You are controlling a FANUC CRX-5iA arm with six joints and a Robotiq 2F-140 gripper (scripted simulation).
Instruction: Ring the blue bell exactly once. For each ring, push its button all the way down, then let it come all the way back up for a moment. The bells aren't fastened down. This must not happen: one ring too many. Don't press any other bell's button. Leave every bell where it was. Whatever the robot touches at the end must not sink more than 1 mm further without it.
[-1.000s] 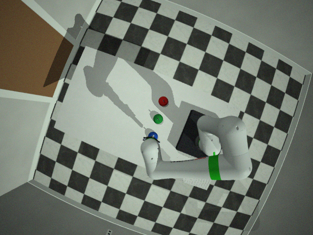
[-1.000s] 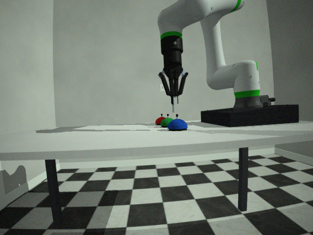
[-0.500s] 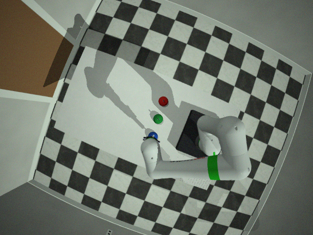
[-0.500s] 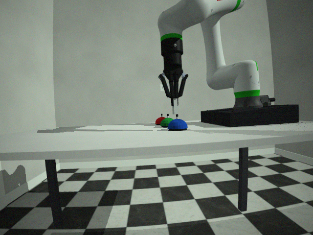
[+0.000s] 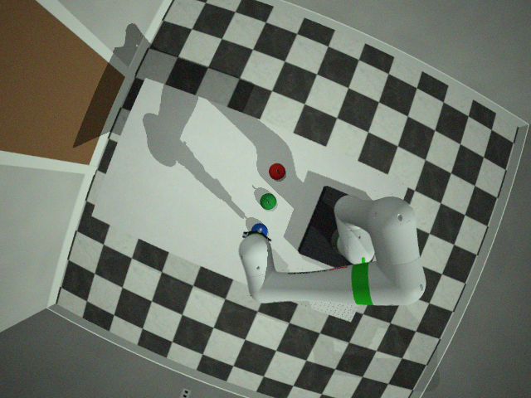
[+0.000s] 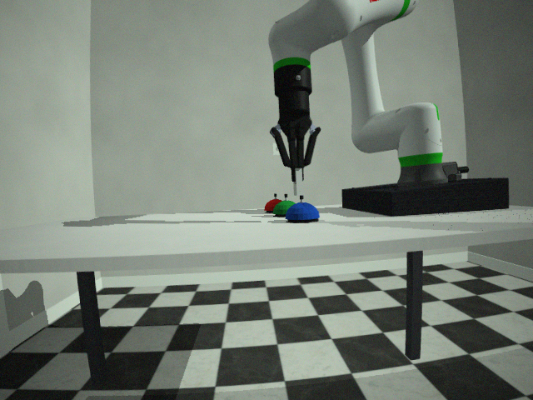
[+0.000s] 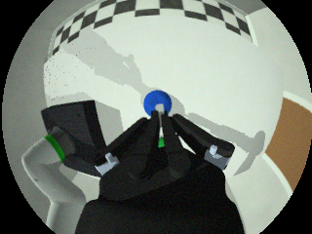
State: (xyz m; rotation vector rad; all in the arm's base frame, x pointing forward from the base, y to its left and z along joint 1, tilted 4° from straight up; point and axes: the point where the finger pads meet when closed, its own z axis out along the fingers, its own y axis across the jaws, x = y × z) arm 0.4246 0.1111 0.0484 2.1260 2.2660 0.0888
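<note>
My hand is 1 cm past the blue bell and 6 cm above it. Also, from my hand: red bell 1 cm ahead, 32 cm to the right, 6 cm below; then green bell 16 cm to the right, 6 cm below.
</note>
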